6 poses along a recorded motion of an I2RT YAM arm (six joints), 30 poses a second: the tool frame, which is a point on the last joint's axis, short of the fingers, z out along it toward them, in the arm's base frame.
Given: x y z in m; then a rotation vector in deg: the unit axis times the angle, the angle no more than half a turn.
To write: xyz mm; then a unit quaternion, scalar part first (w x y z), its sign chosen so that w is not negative. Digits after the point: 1 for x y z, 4 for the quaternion.
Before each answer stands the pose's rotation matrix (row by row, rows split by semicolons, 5 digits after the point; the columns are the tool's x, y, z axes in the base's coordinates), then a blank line. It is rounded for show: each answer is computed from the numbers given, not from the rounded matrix.
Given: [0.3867, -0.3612, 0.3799, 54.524, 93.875, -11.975]
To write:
0.00208 0.67386 0.73886; 0.46680 0.65277 -0.59665; -0.88436 0.34613 -0.31320

[386.7, -361.2, 379.9, 0.5791, 0.4070, 0.7007, -0.0894]
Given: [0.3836, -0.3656, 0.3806, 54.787, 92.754, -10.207]
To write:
0.02397 0.65921 0.75157; 0.48001 0.65187 -0.58708; -0.87694 0.37484 -0.30080

[383.6, -365.6, 380.6, 0.5863, 0.4102, 0.6944, -0.0764]
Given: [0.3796, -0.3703, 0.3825, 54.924, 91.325, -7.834]
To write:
0.05083 0.63684 0.76932; 0.49651 0.65226 -0.57274; -0.86654 0.41109 -0.28304

[379.6, -370.3, 382.5, 0.5958, 0.4128, 0.6864, -0.0589]
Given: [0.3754, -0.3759, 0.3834, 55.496, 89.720, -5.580]
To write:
0.08071 0.61730 0.78258; 0.51557 0.64609 -0.56281; -0.85304 0.44890 -0.26611

[375.4, -375.9, 383.4, 0.6043, 0.4185, 0.6767, -0.0421]
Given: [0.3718, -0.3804, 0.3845, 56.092, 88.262, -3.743]
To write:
0.10714 0.60102 0.79202; 0.53180 0.63843 -0.55641; -0.84006 0.48081 -0.25122

[371.8, -380.4, 384.5, 0.6112, 0.4242, 0.6676, -0.0283]
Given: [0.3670, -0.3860, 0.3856, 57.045, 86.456, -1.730]
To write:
0.13945 0.58381 0.79983; 0.55134 0.62516 -0.55244; -0.82254 0.51802 -0.23470

[367.0, -386.0, 385.6, 0.6184, 0.4327, 0.6558, -0.0131]
